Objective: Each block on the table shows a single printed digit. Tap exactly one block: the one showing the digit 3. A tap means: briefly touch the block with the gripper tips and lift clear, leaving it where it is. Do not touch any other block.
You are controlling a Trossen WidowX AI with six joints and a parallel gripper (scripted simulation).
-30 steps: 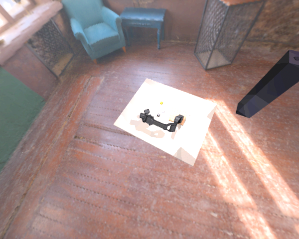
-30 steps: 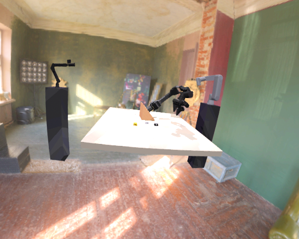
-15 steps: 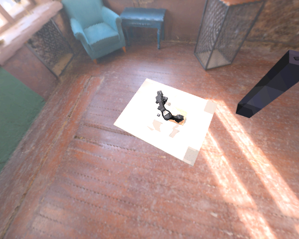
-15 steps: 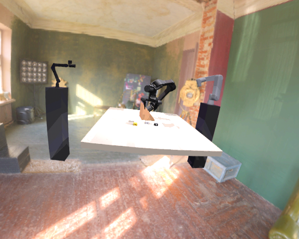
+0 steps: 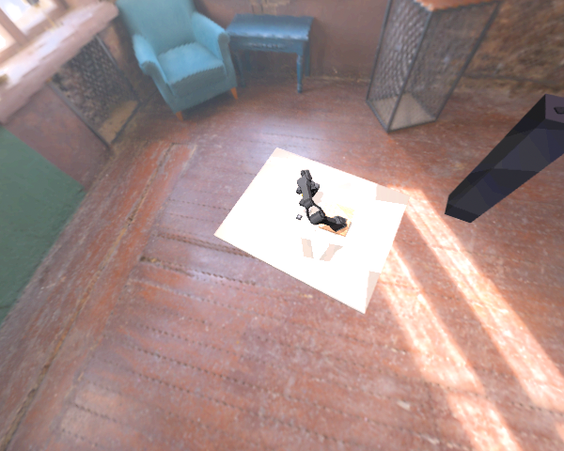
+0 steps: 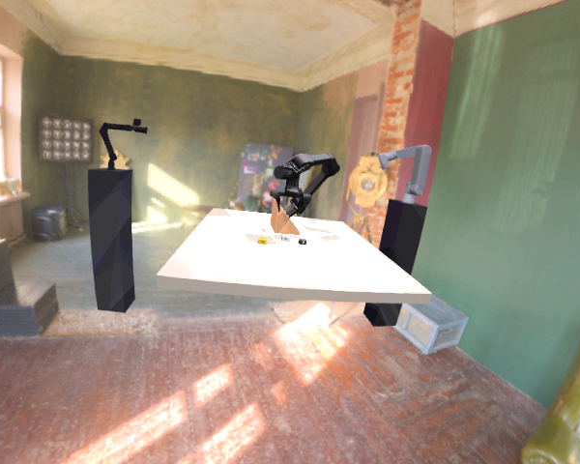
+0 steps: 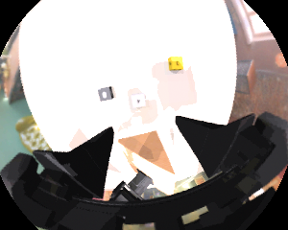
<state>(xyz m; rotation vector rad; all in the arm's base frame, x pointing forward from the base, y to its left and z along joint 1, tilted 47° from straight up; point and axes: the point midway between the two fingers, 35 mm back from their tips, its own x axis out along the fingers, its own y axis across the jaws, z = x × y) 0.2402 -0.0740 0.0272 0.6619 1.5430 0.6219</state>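
Right now the yellow block is 90 mm ahead of my gripper tip, 110 mm to the right of it and 120 mm below it. From my gripper tip the other things lie so: white block (10 mm ahead, 120 mm below); black block (40 mm ahead, 80 mm to the left, 120 mm below).
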